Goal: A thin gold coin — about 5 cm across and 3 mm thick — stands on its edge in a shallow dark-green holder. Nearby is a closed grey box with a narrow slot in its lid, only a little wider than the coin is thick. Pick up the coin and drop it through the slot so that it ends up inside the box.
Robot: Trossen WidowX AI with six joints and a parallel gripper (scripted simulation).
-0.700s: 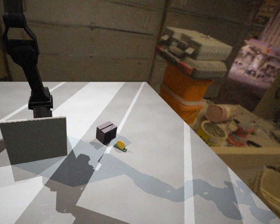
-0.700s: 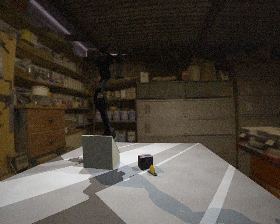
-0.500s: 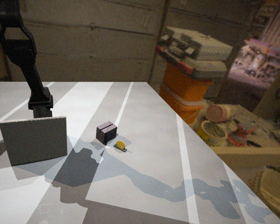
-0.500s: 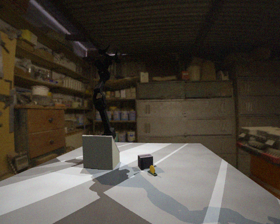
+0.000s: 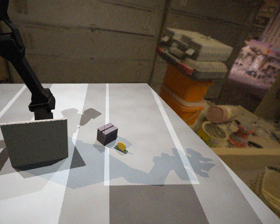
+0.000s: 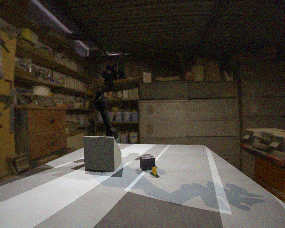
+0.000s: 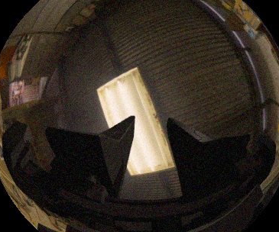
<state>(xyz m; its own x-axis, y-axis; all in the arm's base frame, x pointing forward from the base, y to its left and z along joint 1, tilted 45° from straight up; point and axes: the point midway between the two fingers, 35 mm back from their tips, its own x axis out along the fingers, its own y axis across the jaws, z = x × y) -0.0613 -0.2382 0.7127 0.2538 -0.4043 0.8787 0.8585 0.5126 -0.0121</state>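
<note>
My gripper tip is now 81 cm above the gold coin, 47 cm to the left of it and 33 cm short of it.
</note>
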